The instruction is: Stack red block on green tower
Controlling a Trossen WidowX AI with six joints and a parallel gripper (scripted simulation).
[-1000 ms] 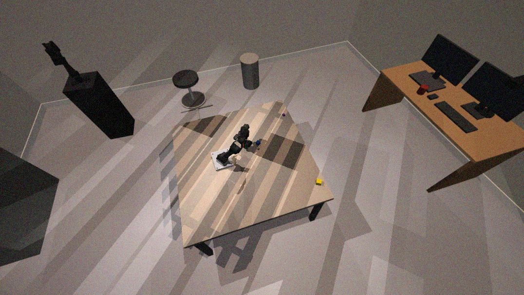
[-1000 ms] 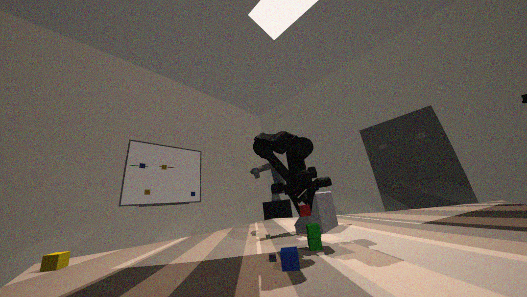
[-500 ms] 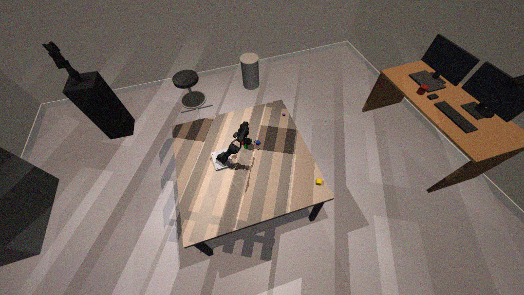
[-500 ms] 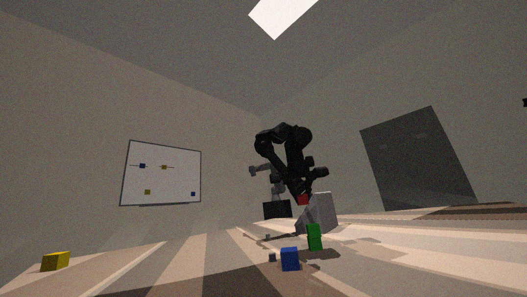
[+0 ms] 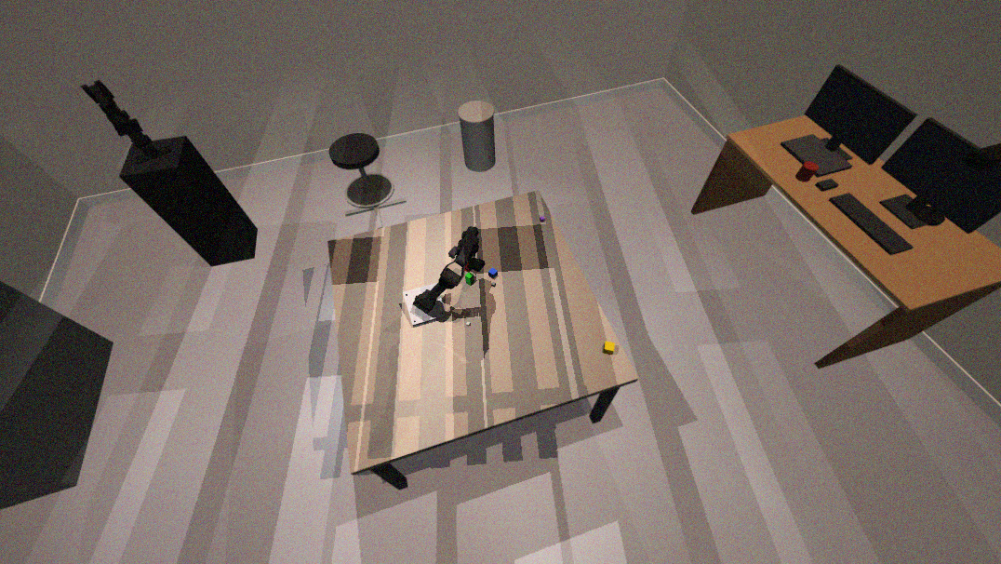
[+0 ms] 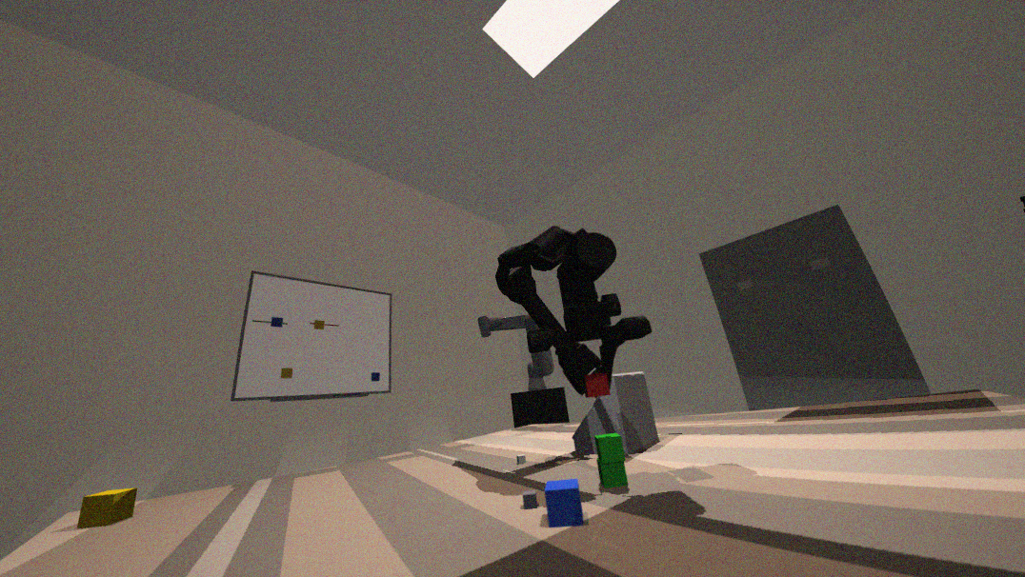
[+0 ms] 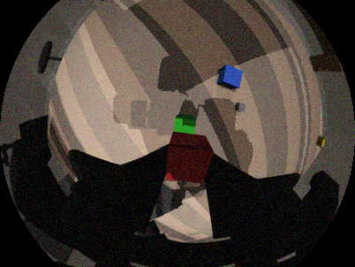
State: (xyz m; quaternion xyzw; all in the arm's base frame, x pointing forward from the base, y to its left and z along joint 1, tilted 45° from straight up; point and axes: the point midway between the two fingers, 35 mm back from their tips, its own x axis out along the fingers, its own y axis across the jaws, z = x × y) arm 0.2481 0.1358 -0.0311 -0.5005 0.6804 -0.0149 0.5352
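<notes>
The blue block lies 13 cm ahead of my gripper tip, 11 cm below it and 2 cm to the left of it. Round my gripper tip: dark cube 12 cm below, 12 cm ahead, 5 cm to the right; red block 1 cm above; purple piece 50 cm ahead, 32 cm to the left, 11 cm below.
</notes>
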